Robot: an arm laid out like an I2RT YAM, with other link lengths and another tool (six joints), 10 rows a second.
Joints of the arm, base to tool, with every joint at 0 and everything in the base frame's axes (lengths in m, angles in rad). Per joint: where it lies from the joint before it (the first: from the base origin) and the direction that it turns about. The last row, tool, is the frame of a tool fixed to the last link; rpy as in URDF.
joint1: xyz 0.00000 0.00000 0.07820 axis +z
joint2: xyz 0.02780 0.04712 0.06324 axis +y
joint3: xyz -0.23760 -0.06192 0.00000 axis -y
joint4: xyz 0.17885 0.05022 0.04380 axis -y
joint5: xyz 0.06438 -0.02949 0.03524 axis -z
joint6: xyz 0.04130 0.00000 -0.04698 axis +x
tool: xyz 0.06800 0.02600 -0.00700 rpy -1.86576 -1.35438 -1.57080
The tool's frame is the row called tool.
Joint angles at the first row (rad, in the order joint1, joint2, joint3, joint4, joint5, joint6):
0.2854, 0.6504, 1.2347, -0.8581, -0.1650, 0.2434
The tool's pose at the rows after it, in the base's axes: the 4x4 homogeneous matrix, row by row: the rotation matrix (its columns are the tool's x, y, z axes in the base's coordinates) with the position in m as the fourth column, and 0 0 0 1 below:
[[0.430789 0.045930 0.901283 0.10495], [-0.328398 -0.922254 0.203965 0.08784], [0.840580 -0.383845 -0.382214 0.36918], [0 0 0 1]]
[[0.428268 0.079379 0.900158 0.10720], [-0.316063 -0.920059 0.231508 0.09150], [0.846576 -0.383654 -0.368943 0.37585], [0 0 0 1]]
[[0.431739 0.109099 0.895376 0.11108], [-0.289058 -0.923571 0.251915 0.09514], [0.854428 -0.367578 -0.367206 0.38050], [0 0 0 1]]
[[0.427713 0.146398 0.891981 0.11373], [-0.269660 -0.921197 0.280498 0.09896], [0.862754 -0.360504 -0.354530 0.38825], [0 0 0 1]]
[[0.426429 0.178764 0.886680 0.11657], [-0.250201 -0.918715 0.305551 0.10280], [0.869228 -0.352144 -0.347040 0.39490], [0 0 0 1]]
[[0.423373 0.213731 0.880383 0.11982], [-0.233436 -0.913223 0.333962 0.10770], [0.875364 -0.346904 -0.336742 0.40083], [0 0 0 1]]
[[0.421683 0.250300 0.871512 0.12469], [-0.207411 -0.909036 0.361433 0.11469], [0.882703 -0.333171 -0.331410 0.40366], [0 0 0 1]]
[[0.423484 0.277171 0.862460 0.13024], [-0.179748 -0.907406 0.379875 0.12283], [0.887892 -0.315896 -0.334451 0.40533], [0 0 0 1]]
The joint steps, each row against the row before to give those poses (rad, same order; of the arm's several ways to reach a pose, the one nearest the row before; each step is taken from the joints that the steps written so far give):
0.0000, 0.0246, 0.0160, 0.0197, -0.0419, 0.0024
0.0008, 0.0262, 0.0258, 0.0122, -0.0277, -0.0110
0.0005, 0.0361, 0.0304, 0.0009, -0.0237, -0.0254
-0.0014, 0.0341, 0.0388, 0.0038, -0.0321, -0.0190
0.0053, 0.0346, 0.0383, -0.0003, -0.0224, -0.0166
0.0160, 0.0326, 0.0290, 0.0114, -0.0153, -0.0111
0.0360, 0.0358, 0.0162, 0.0211, 0.0034, -0.0156
0.0501, 0.0410, 0.0201, 0.0143, 0.0257, -0.0130

